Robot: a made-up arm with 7 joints.
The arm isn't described. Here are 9 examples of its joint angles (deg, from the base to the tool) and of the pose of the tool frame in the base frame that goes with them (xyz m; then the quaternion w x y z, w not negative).
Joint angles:
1: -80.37 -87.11 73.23 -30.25 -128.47 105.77 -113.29
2: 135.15 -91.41 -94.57 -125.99 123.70 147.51 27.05
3: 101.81 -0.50 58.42 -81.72 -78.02 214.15 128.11
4: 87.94 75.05 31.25 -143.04 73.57 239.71 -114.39
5: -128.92 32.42 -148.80 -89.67 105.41 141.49 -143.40
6: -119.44 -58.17 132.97 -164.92 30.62 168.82 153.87
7: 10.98 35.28 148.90 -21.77 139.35 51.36 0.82
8: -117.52 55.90 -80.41 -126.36 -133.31 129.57 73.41
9: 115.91 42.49 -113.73 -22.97 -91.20 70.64 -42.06
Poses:
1: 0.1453 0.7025 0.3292 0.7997 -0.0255 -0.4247 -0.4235
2: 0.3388 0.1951 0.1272 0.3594 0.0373 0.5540 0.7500
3: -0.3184 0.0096 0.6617 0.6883 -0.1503 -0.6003 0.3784
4: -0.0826 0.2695 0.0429 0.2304 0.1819 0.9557 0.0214
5: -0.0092 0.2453 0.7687 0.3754 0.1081 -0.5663 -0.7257
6: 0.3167 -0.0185 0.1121 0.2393 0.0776 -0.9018 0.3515
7: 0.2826 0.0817 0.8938 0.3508 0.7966 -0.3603 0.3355
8: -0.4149 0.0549 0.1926 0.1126 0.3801 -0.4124 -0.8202
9: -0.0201 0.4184 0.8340 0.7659 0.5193 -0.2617 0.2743
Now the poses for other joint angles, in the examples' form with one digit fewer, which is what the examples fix.
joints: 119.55 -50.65 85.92 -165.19 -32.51 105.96 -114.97
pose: -0.273 -0.101 0.209 0.727 -0.635 0.258 0.039
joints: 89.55 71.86 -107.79 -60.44 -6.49 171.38 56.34
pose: 0.271 0.555 0.501 0.096 0.510 0.203 0.830
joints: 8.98 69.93 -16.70 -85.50 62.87 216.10 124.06
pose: 0.514 -0.090 0.137 0.384 0.041 0.851 -0.356
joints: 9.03 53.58 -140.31 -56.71 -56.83 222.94 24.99
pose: 0.366 -0.135 0.639 0.827 0.398 0.387 0.082
